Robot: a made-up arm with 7 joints.
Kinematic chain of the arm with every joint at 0, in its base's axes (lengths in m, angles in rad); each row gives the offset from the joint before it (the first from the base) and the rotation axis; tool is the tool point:
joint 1: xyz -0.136 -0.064 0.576 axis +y
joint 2: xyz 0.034 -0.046 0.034 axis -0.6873 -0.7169 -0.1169
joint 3: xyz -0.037 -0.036 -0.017 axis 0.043 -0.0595 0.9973
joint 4: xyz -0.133 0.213 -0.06 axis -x
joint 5: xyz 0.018 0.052 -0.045 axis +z
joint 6: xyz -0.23 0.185 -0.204 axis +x
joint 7: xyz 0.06 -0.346 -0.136 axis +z
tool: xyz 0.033 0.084 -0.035
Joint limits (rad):
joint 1: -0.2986..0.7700
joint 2: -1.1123..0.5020
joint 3: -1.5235..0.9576
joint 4: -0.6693..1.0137
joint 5: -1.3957..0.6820
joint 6: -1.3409..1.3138
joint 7: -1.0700..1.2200
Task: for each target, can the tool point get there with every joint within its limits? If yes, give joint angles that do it. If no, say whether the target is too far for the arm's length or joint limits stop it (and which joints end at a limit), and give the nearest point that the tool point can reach.
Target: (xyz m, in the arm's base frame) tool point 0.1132 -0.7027 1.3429
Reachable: no: joint limits stop it (at a limit: joint 1, joint 2, joint 3, joint 4, joint 7) | nearest point -0.0897 -0.3203 1.0881 | short by 0.502 m
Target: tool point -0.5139 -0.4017 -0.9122
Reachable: no: too far | nearest point -0.3883 -0.2564 -0.2901 | short by 0.651 m
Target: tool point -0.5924 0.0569 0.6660
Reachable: yes | joints 0.1590 -0.7927 -0.1233 0.3573 -0.2833 -0.3995 0.7971
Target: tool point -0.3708 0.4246 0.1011
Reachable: yes | joints -0.0256 -0.1481 0.3210 -0.1802 -1.2209 0.8951 -0.0034
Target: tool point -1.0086 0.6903 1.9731
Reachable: no: too far | nearest point -0.5958 0.2930 1.3121 | short by 0.875 m
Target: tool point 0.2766 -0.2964 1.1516
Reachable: no: joint limits stop it (at a limit: joint 1, joint 2, joint 4, joint 5, joint 6, joint 7) | nearest point 0.0668 -0.1716 1.0528 | short by 0.263 m
